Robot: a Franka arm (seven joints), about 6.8 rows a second.
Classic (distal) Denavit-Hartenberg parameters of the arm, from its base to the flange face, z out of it. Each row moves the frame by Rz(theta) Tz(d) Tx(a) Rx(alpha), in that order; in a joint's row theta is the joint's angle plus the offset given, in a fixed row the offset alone. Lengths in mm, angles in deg.
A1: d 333; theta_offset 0; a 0; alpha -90
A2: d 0; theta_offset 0; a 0; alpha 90
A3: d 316; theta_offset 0; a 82.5; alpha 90
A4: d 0; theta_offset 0; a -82.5; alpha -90
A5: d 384; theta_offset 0; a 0; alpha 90
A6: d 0; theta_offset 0; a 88; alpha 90
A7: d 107; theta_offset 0; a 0; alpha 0
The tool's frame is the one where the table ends.
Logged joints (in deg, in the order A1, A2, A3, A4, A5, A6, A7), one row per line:
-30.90 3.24 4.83 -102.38 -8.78 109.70 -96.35
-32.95 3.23 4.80 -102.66 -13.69 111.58 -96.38
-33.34 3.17 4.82 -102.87 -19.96 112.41 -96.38
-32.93 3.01 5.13 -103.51 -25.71 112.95 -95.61
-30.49 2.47 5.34 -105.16 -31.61 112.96 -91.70
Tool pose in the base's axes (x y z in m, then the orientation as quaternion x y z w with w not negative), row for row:
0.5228 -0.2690 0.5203 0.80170 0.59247 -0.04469 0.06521
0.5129 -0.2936 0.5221 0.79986 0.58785 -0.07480 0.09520
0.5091 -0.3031 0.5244 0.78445 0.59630 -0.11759 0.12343
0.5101 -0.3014 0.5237 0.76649 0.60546 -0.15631 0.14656
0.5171 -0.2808 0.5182 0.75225 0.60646 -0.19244 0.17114
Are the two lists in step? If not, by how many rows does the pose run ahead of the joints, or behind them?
They are in step.
